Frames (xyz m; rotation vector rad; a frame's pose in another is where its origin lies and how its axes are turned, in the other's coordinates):
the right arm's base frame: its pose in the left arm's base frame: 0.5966 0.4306 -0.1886 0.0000 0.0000 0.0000
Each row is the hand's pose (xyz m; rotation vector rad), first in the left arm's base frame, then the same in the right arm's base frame.
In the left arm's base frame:
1: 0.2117 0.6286 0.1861 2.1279 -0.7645 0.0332
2: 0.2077 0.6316 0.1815 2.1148 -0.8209 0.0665
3: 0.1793 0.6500 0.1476 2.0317 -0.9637 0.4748
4: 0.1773 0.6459 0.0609 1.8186 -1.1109 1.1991
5: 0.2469 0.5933 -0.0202 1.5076 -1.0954 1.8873
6: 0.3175 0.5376 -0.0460 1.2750 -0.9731 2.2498
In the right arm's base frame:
1: -0.3849 0.1980 0.3747 2.1279 -0.7645 0.0332
2: -0.3889 0.2010 0.3701 2.1148 -0.8209 0.0665
3: -0.4173 0.2194 0.3362 2.0317 -0.9637 0.4748
4: -0.4193 0.2153 0.2495 1.8186 -1.1109 1.1991
5: -0.3497 0.1627 0.1684 1.5076 -1.0954 1.8873
6: -0.2791 0.1070 0.1426 1.2750 -0.9731 2.2498

